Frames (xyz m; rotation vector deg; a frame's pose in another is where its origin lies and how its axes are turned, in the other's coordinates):
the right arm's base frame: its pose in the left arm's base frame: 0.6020 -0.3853 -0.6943 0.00 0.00 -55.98
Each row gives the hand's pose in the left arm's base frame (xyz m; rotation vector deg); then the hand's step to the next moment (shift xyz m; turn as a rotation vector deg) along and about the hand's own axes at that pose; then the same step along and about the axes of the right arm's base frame.
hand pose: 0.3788 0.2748 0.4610 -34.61 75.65 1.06
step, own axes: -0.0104 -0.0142 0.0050 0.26 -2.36 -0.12
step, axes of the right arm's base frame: 0.0091 0.0018 0.0158 2.20 -0.55 0.70
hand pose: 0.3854 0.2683 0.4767 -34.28 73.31 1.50
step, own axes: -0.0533 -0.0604 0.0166 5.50 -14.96 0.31
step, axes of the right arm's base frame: 0.0336 0.0001 0.0750 15.76 -2.10 1.14
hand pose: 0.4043 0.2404 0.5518 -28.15 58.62 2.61
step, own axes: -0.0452 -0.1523 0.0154 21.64 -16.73 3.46
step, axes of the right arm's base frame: 0.1160 -0.0441 0.1004 24.98 5.62 -10.22
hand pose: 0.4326 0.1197 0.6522 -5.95 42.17 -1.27
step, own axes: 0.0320 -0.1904 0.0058 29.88 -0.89 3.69
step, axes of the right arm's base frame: 0.1752 -0.0812 0.0023 15.66 19.16 -17.18
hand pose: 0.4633 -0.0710 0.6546 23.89 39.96 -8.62
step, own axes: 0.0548 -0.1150 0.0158 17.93 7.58 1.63
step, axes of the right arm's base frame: 0.1029 -0.0456 -0.0617 4.13 17.29 -8.10
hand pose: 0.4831 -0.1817 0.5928 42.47 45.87 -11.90
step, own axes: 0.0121 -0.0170 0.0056 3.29 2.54 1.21
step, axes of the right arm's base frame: 0.0148 -0.0049 -0.0150 1.14 4.15 -0.46
